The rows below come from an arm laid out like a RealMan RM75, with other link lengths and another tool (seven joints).
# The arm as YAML. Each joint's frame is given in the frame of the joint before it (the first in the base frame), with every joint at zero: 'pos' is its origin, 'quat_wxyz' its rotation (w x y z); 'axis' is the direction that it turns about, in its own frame. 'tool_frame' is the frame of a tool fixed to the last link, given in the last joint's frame.
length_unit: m
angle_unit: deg
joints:
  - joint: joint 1
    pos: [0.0, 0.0, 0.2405]
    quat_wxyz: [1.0, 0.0, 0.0, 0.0]
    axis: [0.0, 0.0, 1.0]
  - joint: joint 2
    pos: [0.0, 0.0, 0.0]
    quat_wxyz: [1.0, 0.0, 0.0, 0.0]
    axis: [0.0, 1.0, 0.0]
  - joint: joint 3
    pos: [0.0, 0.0, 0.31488]
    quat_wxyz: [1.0, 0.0, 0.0, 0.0]
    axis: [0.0, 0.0, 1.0]
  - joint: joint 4
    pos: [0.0, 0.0, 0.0]
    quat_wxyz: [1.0, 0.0, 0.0, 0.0]
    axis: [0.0, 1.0, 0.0]
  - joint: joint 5
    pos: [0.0, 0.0, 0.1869]
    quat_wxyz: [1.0, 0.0, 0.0, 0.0]
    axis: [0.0, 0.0, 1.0]
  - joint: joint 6
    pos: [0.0, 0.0, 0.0]
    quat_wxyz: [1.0, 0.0, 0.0, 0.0]
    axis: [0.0, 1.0, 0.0]
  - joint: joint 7
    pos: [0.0, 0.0, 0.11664]
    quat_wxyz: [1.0, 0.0, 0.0, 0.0]
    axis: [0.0, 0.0, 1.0]
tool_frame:
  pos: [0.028, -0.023, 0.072]
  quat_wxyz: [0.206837, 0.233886, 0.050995, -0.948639]
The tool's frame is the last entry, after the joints.
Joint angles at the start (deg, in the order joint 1, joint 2, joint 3, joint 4, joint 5, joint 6, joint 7):
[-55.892, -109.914, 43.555, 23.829, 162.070, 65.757, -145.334]
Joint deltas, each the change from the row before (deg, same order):
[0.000, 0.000, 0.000, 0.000, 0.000, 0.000, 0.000]
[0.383, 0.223, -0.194, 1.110, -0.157, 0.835, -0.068]
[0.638, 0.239, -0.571, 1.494, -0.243, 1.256, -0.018]
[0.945, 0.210, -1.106, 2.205, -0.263, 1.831, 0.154]
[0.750, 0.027, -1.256, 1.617, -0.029, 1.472, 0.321]
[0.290, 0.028, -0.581, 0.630, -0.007, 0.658, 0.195]
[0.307, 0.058, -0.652, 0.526, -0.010, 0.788, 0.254]
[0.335, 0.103, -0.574, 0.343, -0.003, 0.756, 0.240]
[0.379, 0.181, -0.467, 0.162, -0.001, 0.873, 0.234]
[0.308, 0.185, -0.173, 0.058, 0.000, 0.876, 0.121]
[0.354, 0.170, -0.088, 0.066, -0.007, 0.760, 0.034]
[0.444, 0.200, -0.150, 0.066, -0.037, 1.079, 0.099]
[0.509, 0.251, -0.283, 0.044, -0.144, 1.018, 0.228]
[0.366, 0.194, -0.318, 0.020, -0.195, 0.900, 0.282]
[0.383, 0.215, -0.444, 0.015, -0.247, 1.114, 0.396]
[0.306, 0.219, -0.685, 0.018, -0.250, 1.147, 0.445]
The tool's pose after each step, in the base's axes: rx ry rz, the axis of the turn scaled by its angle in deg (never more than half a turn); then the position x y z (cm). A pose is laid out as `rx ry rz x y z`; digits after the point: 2 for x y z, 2 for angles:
57.98 -121.48 -17.17 -31.57 50.34 -2.15
58.41 -121.60 -17.51 -31.64 50.40 -1.64
59.29 -121.92 -17.71 -31.81 50.35 -1.03
60.51 -122.52 -17.93 -32.03 50.22 -0.22
61.50 -123.10 -17.87 -32.23 50.00 0.27
61.88 -123.38 -17.78 -32.31 49.90 0.48
62.30 -123.67 -17.45 -32.42 49.73 0.66
62.77 -123.85 -16.96 -32.61 49.51 0.81
63.25 -123.89 -16.16 -32.89 49.18 0.93
63.56 -123.79 -15.21 -33.13 48.85 1.00
63.94 -123.60 -14.36 -33.42 48.51 1.08
64.39 -123.43 -13.11 -33.75 48.04 1.13
64.93 -123.41 -11.97 -34.10 47.58 1.24
65.30 -123.58 -10.97 -34.31 47.22 1.29
65.66 -123.91 -9.72 -34.49 46.82 1.34
66.07 -124.45 -8.53 -34.58 46.47 1.40

